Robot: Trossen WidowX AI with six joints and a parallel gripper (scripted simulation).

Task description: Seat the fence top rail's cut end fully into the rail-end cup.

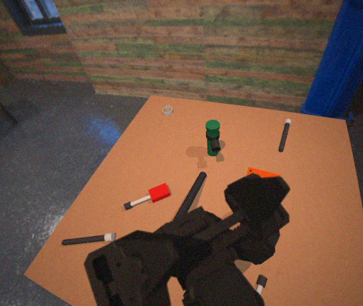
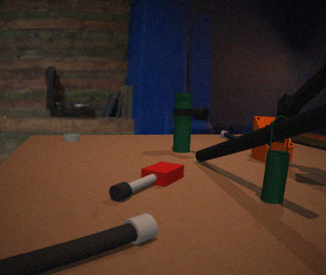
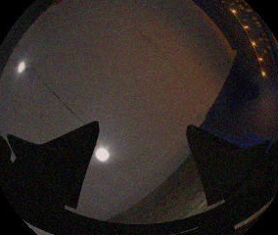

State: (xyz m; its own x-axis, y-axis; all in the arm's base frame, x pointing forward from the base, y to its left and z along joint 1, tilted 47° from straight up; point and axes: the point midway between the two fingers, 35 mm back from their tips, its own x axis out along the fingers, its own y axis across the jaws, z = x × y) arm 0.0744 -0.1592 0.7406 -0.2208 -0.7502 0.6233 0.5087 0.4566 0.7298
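Now: gripper tip 240 mm short of the black rail-end cup, 550 mm to the left of it and 610 mm above it. The rest, counted from my gripper tip: small green post: 220 mm ahead, 90 mm to the right, 640 mm below.
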